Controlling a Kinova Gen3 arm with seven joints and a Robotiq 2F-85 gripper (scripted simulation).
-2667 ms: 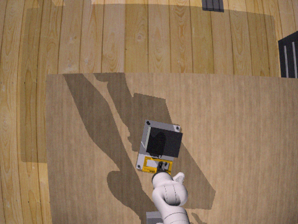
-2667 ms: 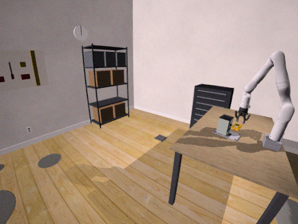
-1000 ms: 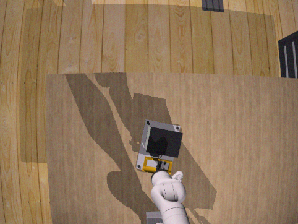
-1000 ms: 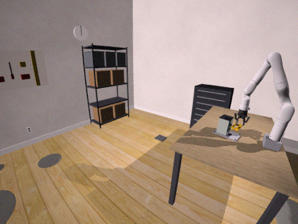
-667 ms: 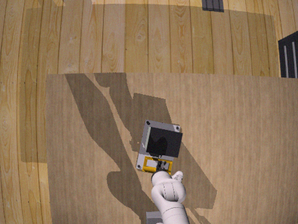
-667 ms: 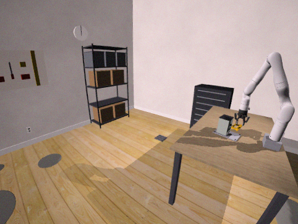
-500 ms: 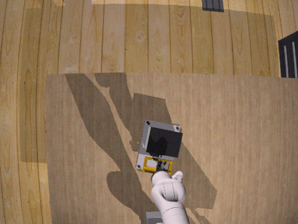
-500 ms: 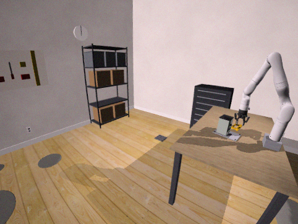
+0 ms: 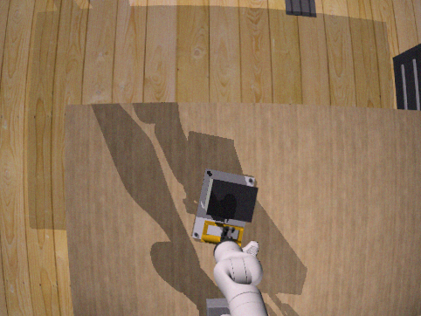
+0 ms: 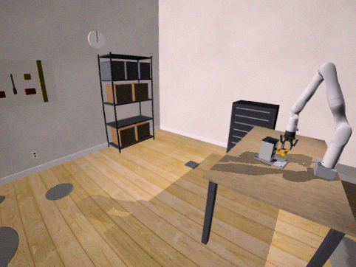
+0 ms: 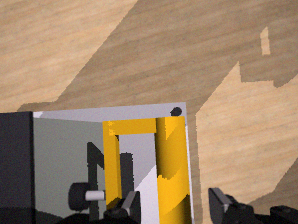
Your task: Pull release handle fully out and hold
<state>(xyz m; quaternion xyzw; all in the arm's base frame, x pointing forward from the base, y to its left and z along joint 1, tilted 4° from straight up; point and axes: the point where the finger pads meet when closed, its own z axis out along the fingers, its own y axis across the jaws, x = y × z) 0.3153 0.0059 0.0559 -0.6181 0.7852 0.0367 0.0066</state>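
Now: hand 140 mm above the grey base plate, 90 mm short of it and 20 mm to the left of it.
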